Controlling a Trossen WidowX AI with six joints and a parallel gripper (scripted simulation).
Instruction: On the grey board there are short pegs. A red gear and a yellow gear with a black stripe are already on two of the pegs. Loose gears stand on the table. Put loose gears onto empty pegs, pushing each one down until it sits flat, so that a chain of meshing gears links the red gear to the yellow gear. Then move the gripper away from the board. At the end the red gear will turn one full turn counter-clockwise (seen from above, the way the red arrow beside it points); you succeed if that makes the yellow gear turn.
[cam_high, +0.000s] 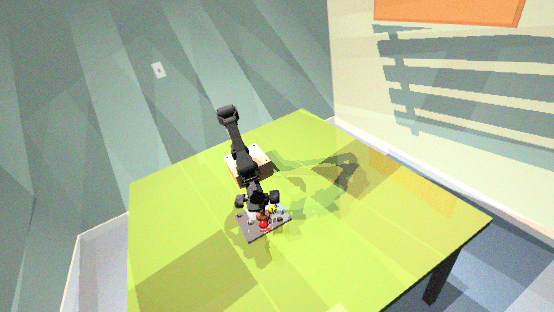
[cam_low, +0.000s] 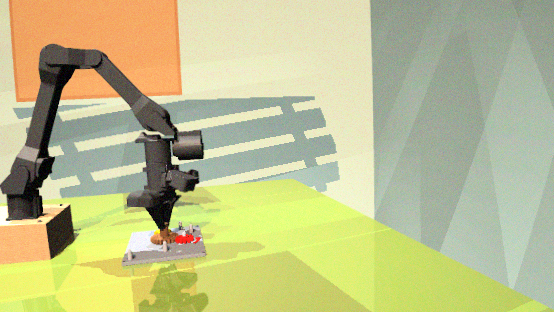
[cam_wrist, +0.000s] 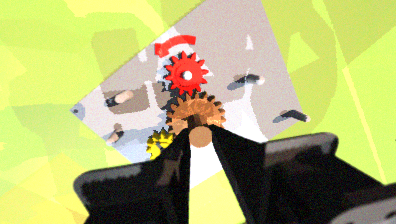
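The orange gear is 1 cm below my gripper tip. Round my gripper tip: red gear 4 cm ahead, 2 cm to the right, 2 cm below; then yellow gear 5 cm to the left, 2 cm below; then red arrow 7 cm ahead, 3 cm to the right, 3 cm below.
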